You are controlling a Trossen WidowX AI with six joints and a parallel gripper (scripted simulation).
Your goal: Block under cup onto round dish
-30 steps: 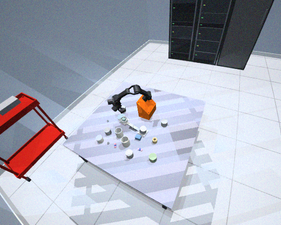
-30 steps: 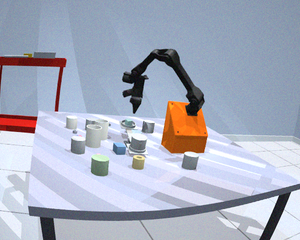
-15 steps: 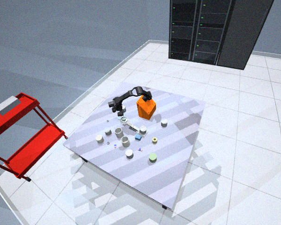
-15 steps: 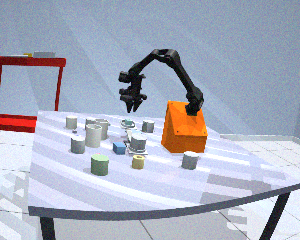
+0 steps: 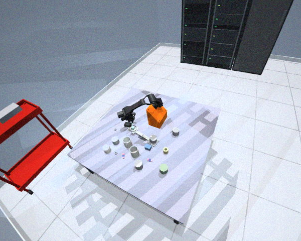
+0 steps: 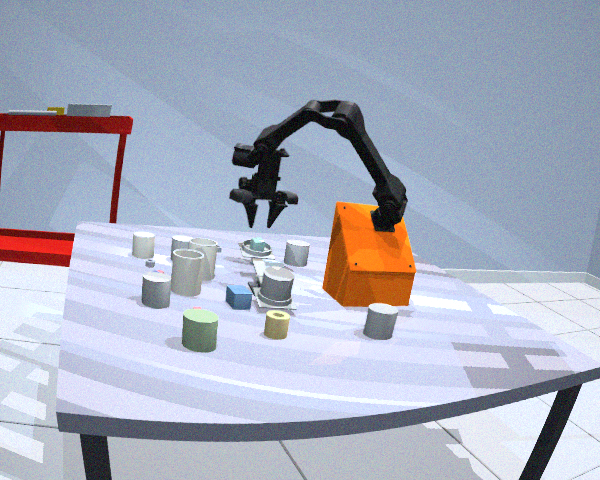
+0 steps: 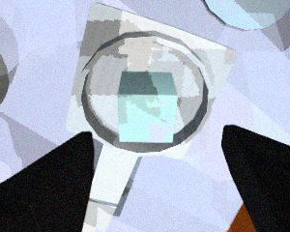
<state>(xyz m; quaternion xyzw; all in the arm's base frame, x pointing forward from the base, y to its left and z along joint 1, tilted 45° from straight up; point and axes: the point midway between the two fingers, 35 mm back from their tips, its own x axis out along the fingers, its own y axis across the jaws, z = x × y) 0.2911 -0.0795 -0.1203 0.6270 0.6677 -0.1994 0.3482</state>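
Right now the teal block is 50 mm below my gripper tip. The rest, counted from my gripper tip: small balance (130 mm to the left, 110 mm below, 20 mm ahead); then yellow ring (420 mm to the left, 110 mm below, 80 mm ahead); then pale round dish (130 mm below, 100 mm to the right, 80 mm behind).
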